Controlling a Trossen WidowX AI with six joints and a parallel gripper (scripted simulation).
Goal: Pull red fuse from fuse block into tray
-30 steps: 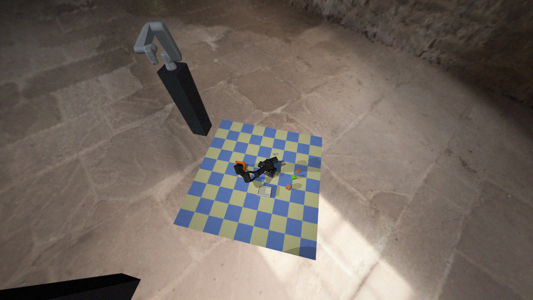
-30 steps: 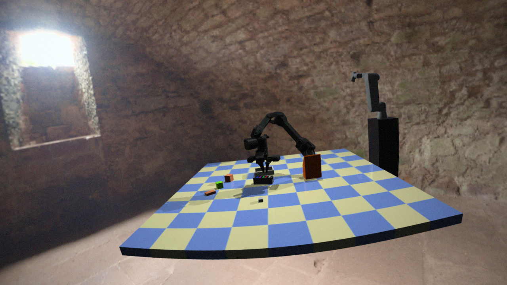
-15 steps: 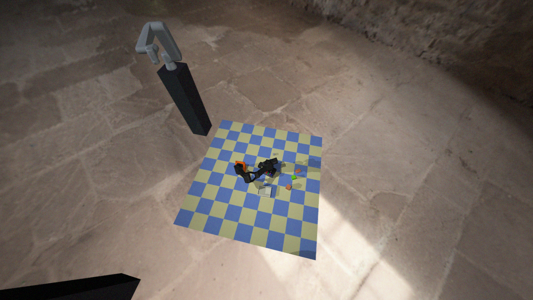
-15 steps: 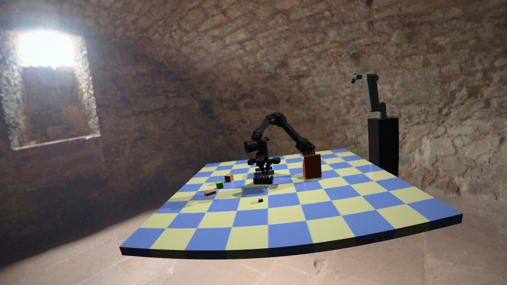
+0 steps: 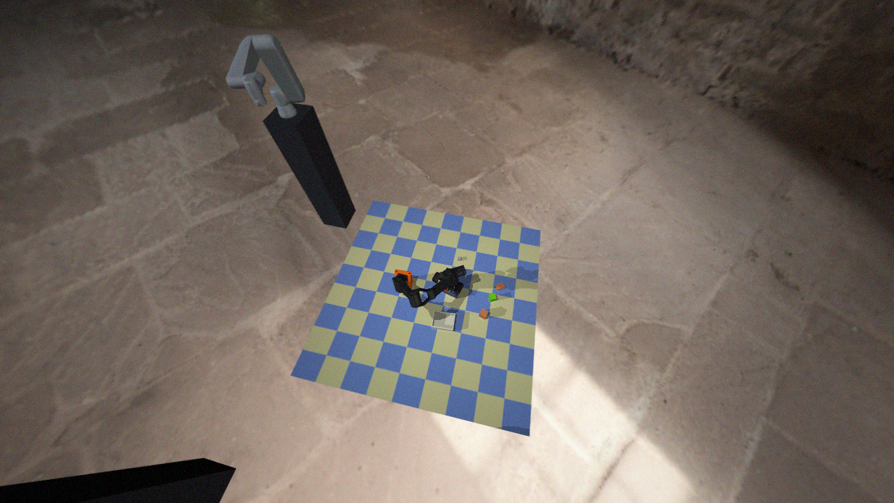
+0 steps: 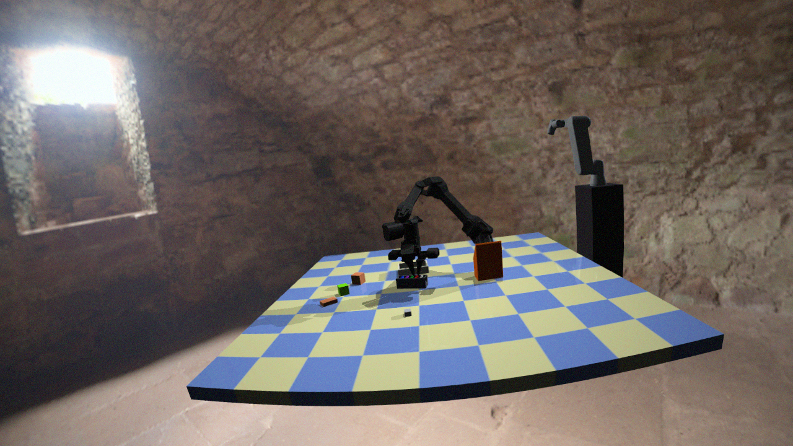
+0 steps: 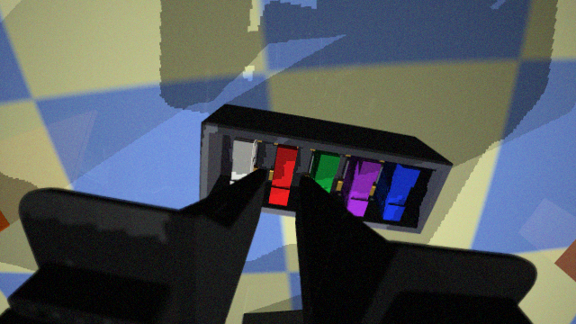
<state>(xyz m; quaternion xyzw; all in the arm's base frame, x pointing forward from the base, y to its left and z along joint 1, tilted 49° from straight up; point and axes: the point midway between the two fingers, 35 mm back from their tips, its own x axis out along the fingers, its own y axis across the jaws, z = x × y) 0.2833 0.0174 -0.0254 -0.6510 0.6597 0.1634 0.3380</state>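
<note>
Now: the red fuse 20 mm below my gripper tip. Also, from my gripper tip: cream tray: 200 mm to the right, 40 mm below, 20 mm ahead; brown cube: 250 mm ahead, 110 mm to the right, 20 mm below; green cube: 290 mm ahead, 30 mm below, 10 mm to the left.
</note>
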